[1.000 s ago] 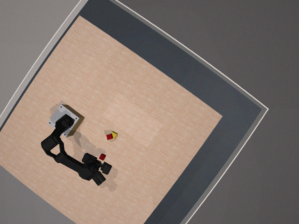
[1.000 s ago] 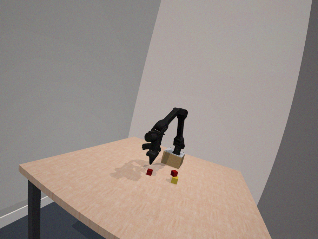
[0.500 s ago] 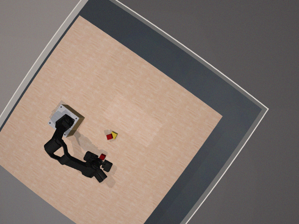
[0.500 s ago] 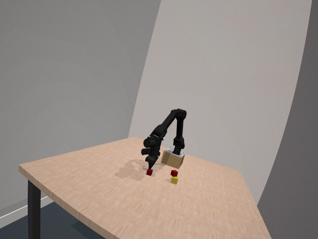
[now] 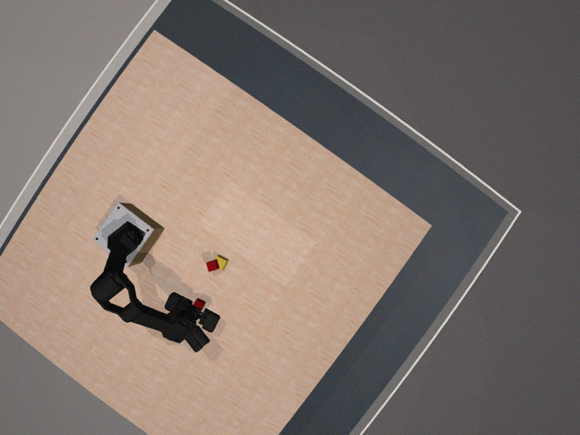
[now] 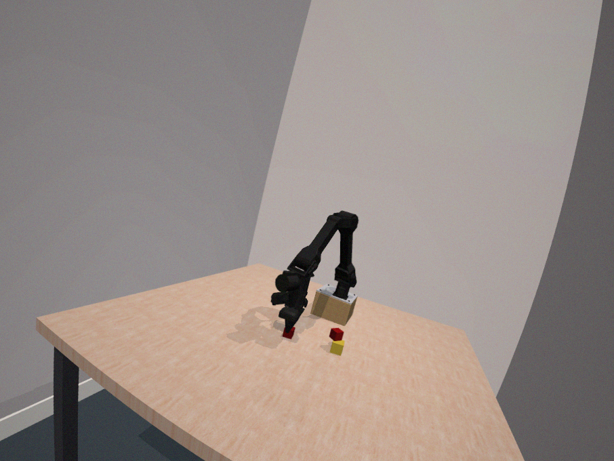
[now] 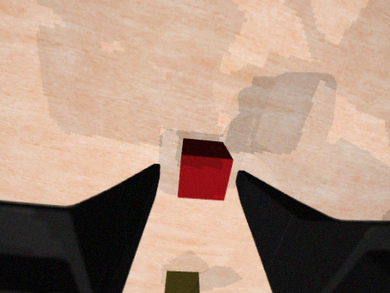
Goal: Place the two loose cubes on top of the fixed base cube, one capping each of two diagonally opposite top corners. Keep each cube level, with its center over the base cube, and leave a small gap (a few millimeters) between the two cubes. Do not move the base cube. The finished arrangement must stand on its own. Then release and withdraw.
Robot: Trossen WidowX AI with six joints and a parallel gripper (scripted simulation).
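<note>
Right now my gripper tip is 2 cm past the yellow base cube, 18 cm to the right of it and 1 cm above it.
</note>
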